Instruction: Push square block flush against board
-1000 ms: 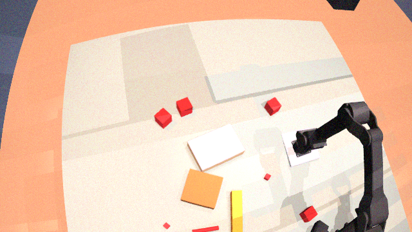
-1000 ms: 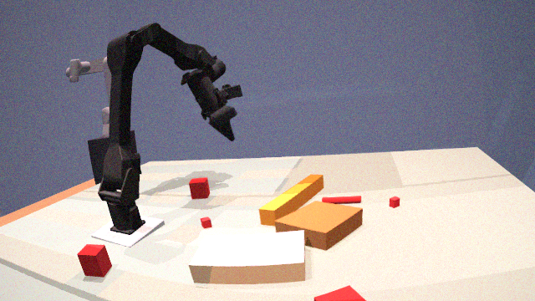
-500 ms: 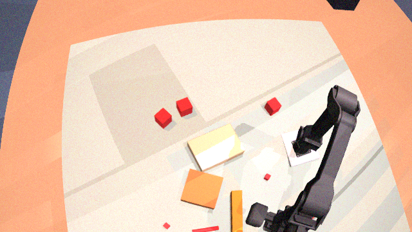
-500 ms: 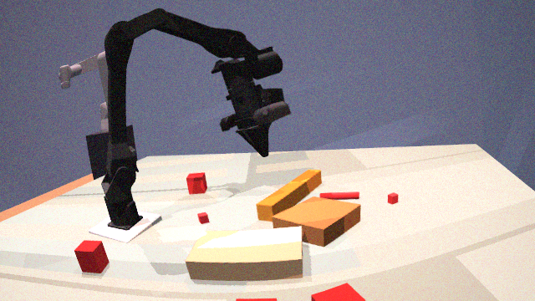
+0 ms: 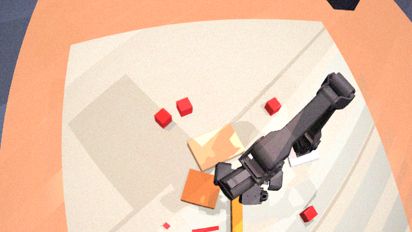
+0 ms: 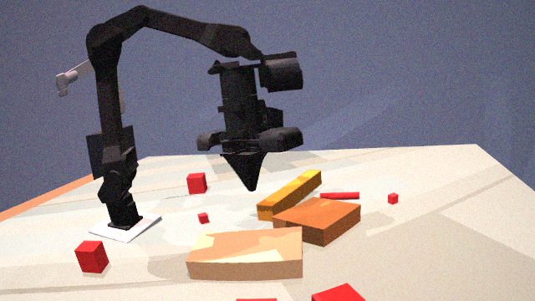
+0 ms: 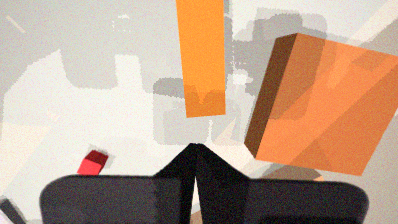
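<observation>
The square block is 110 mm ahead of my gripper tip, 20 mm to the right of it and 50 mm below it. The rest, counted from my gripper tip: red rod 140 mm ahead, 110 mm to the left, 50 mm below; then orange-yellow bar 40 mm ahead, 120 mm to the left, 50 mm below.
</observation>
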